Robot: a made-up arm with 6 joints.
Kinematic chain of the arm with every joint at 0, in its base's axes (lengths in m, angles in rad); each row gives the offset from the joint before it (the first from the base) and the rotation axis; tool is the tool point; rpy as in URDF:
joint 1: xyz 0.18 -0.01 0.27 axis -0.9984 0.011 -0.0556
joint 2: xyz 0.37 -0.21 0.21 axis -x
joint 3: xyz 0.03 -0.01 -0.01 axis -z
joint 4: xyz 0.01 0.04 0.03 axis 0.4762 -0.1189 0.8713
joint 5: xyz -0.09 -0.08 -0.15 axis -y
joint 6: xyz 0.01 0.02 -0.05 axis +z
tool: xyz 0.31 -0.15 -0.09 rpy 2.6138 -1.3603 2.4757
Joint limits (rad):
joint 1: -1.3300..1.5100
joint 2: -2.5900..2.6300
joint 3: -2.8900..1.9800
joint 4: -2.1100..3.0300
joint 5: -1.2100..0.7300
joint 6: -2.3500..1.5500
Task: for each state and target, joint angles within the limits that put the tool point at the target. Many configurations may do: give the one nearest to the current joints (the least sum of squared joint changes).
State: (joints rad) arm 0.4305 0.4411 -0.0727 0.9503 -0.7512 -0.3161
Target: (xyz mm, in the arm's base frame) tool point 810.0 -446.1 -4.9
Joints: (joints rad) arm -0.3036 0.7075 0.0829 0.9979 -0.6952 -0.4771
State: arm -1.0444 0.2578 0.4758 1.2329 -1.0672 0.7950
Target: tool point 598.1 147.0 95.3
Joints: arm -0.6581 0.3390 0.4980 1.1929 -0.8835 0.9571
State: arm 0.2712 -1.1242 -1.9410 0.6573 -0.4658 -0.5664
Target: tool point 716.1 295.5 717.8
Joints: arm 0.4334 -1.8805 -1.9569 0.5536 -0.4542 -0.7352
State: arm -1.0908 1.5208 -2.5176 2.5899 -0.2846 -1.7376
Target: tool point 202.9 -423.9 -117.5
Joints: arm -1.0802 1.3145 -2.0952 2.7193 -0.5209 -1.5667
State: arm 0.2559 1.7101 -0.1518 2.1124 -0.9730 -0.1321
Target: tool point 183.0 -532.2 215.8
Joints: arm -0.1493 1.7114 -0.5792 2.4951 -0.9295 0.0679
